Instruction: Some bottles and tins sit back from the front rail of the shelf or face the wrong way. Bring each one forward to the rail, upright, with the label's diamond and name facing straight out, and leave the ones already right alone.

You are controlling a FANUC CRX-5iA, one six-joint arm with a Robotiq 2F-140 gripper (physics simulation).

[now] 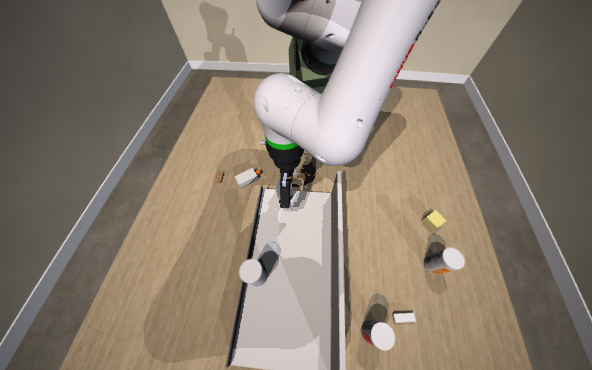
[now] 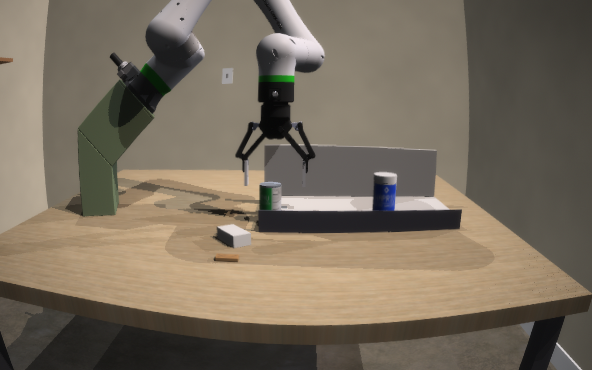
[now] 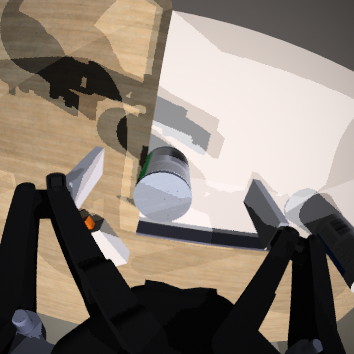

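Where they show: gripper, between the fingertips: (image 1: 290, 190) (image 2: 274, 185) (image 3: 177, 175); arm's base, origin of its link: (image 1: 322, 51) (image 2: 137, 97).
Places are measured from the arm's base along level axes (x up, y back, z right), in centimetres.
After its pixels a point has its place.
Note:
A green tin (image 2: 270, 197) @[x -26.7, y -43.0, z 8.8 cm] (image 3: 162, 195) @[x -23.9, y -42.5, z 5.7 cm] stands upright at the shelf's left end, near the front rail (image 2: 350, 221) @[x -30.9, y -62.8, z 13.3 cm] (image 1: 243, 300) @[x -30.9, y -78.8, z 10.7 cm] (image 3: 200, 235) @[x -29.7, y -49.9, z 14.2 cm]. Its green part shows at the left and a white text panel at the right, so its label is turned off straight out. Any small gap to the rail cannot be told. A blue bottle with a white cap (image 2: 384, 192) @[x -24.0, y -71.0, z 11.4 cm] (image 1: 251, 272) @[x -20.1, y -71.8, z 8.0 cm] stands upright at the rail farther right, diamond and name facing out. My gripper (image 1: 285, 205) (image 2: 275, 177) @[x -24.7, y -43.4, z 3.8 cm] (image 3: 177, 175) @[x -24.7, y -43.4, z 3.8 cm] is open and empty above the tin, its fingers left and right of it.
A tall back panel (image 2: 350, 172) @[x -23.8, y -63.1, z -13.4 cm] (image 1: 340, 250) @[x -16.1, y -62.7, z -13.8 cm] closes the shelf. Behind it stand an orange-labelled container (image 1: 444, 261) @[x -23.1, y -58.8, z -44.1 cm], a red-labelled one (image 1: 378, 335) @[x -23.9, y -79.7, z -26.0 cm], a yellow block (image 1: 434, 220) @[x -30.0, y -43.2, z -47.2 cm] and a white block (image 1: 404, 317) @[x -32.6, y -74.4, z -36.2 cm]. A white box (image 1: 246, 177) @[x -31.0, y -37.2, z 23.1 cm] (image 2: 234, 236) @[x -31.2, y -37.8, z 27.8 cm] and brown piece (image 1: 219, 177) @[x -33.0, y -38.0, z 35.1 cm] (image 2: 226, 258) @[x -33.2, y -37.9, z 36.4 cm] lie front left.

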